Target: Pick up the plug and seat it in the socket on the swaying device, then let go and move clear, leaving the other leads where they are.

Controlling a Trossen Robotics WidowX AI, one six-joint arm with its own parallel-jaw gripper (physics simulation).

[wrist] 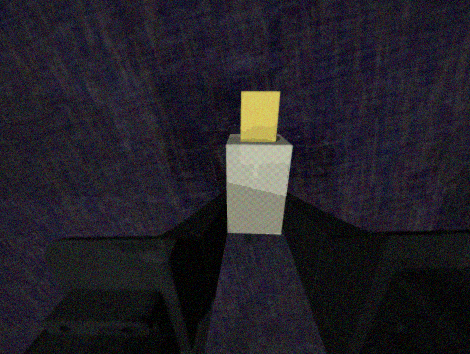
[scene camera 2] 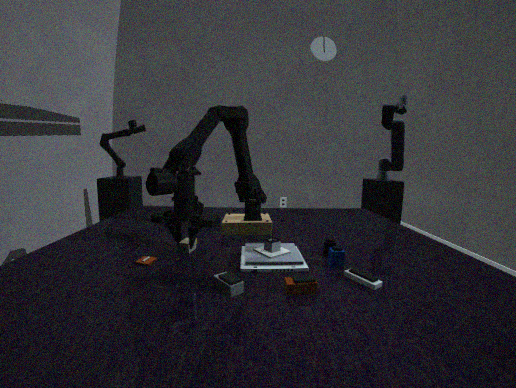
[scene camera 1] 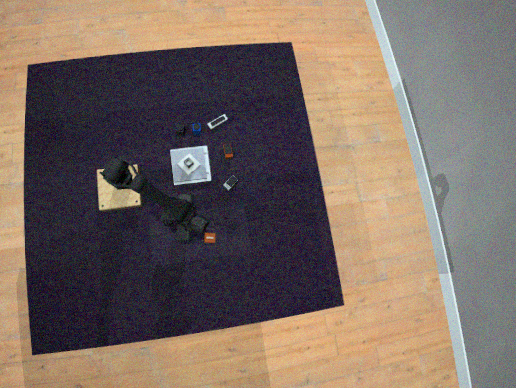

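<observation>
The plug [scene camera 2: 189,244] [wrist: 257,190] has a pale cream body and a yellow tip that points away from the wrist camera. My gripper [scene camera 2: 186,240] [wrist: 253,198] is shut on the plug's body, with one dark finger against each side. The plug is at or close to the dark mat; any gap below it cannot be told. In scene camera 1 the arm hides it. The device is a pale grey platform [scene camera 1: 203,175] [scene camera 2: 297,261] with a tilted white diamond plate, which bears a small grey socket block [scene camera 1: 188,162] [scene camera 2: 272,245]. The gripper is apart from the device.
An orange block [scene camera 1: 210,238] [scene camera 2: 146,260] lies near the gripper. A grey box [scene camera 1: 230,182] [scene camera 2: 230,284], orange-brown box [scene camera 1: 228,150] [scene camera 2: 301,286], white strip [scene camera 1: 217,121] [scene camera 2: 363,279], blue block [scene camera 1: 196,128] [scene camera 2: 336,257] and black piece [scene camera 1: 181,131] [scene camera 2: 329,246] stand around the device.
</observation>
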